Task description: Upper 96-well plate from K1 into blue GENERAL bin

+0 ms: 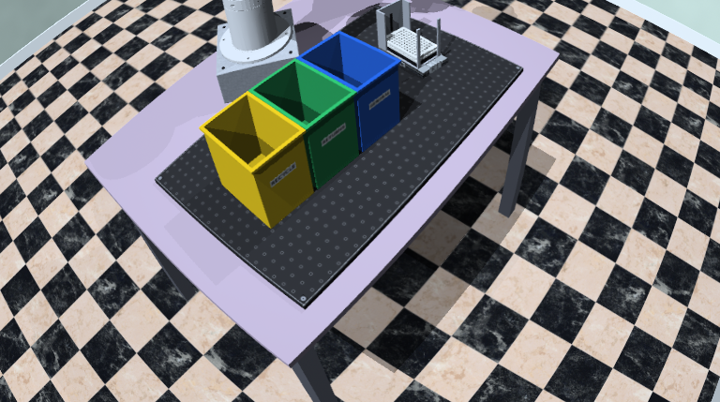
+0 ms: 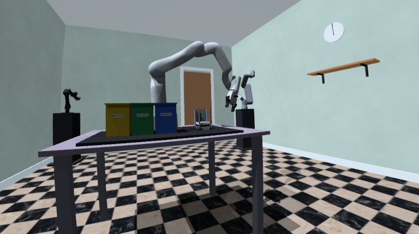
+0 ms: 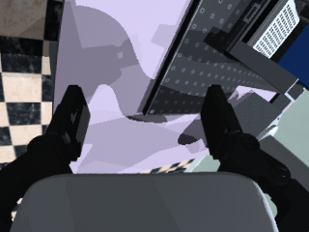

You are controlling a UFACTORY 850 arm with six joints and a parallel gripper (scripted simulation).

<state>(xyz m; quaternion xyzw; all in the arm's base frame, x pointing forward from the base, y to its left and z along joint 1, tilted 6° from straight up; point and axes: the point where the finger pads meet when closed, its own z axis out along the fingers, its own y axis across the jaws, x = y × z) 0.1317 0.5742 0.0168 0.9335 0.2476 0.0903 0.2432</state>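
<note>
My hand is 120 mm short of the white 96-well plate, 280 mm to the left of it and 100 mm above it. Also, from my hand: blue bin (190 mm ahead, 540 mm to the right, 50 mm below); green bin (200 mm ahead, 670 mm to the right, 50 mm below); dark plate (120 mm ahead, 280 mm to the right, 120 mm below).
</note>
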